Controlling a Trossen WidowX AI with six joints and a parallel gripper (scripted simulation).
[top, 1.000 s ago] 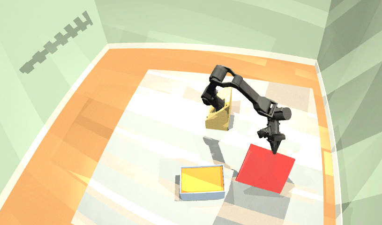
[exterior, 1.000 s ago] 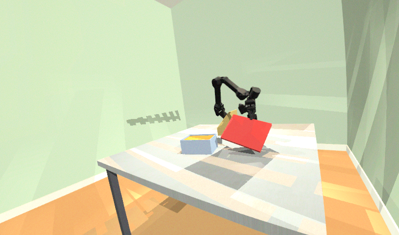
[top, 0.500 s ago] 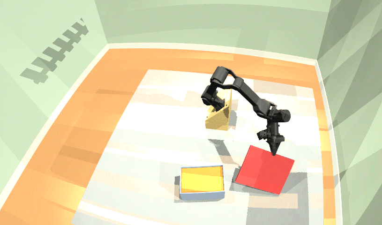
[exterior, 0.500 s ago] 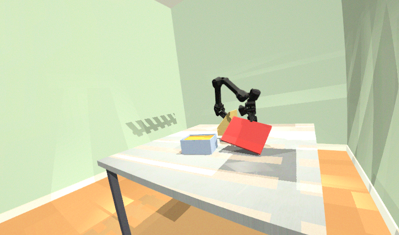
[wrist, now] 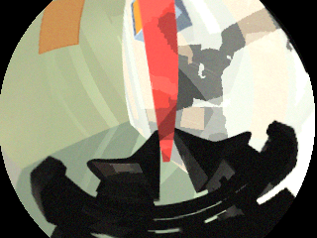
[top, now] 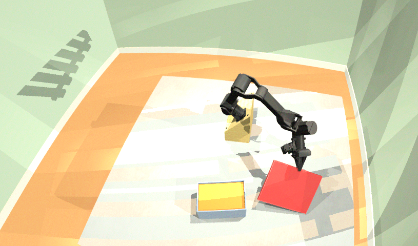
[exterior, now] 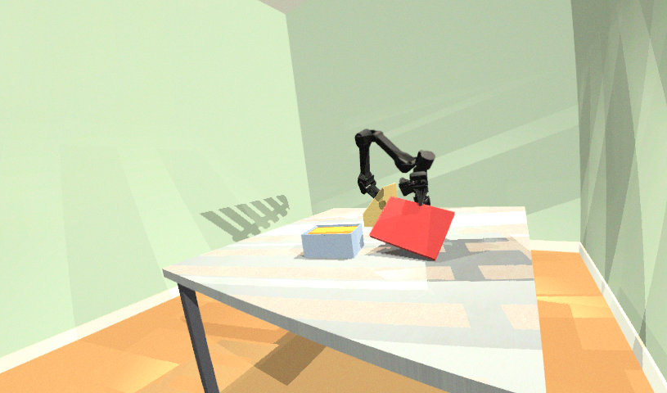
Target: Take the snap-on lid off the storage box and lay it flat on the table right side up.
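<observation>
Right now my gripper tip is 6 cm short of the red lid, 5 cm above it and 3 cm to the left of it. Also, from my gripper tip: storage box: 33 cm to the right, 11 cm ahead, 10 cm below.
</observation>
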